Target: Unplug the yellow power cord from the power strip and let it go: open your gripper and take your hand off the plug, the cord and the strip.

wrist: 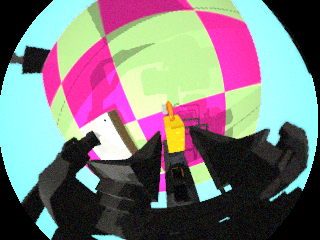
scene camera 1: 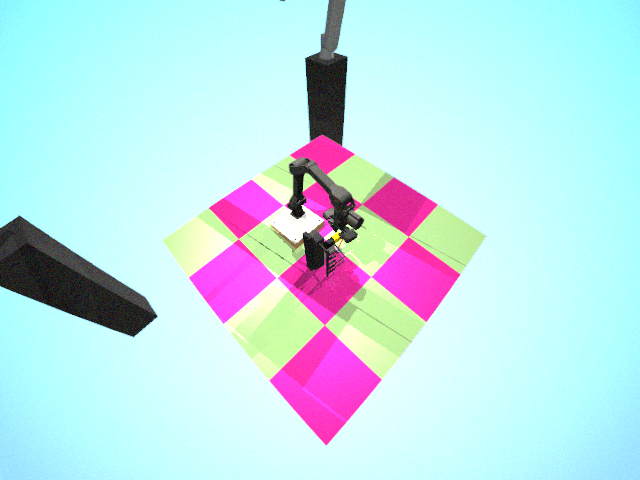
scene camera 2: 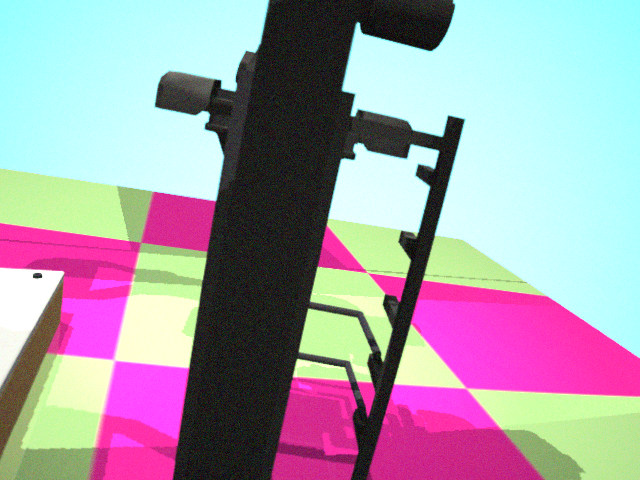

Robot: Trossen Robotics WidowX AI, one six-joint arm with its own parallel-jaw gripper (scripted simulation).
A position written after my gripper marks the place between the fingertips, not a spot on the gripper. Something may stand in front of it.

Note:
I see my gripper (wrist: 175,131) and a yellow plug (wrist: 175,129).

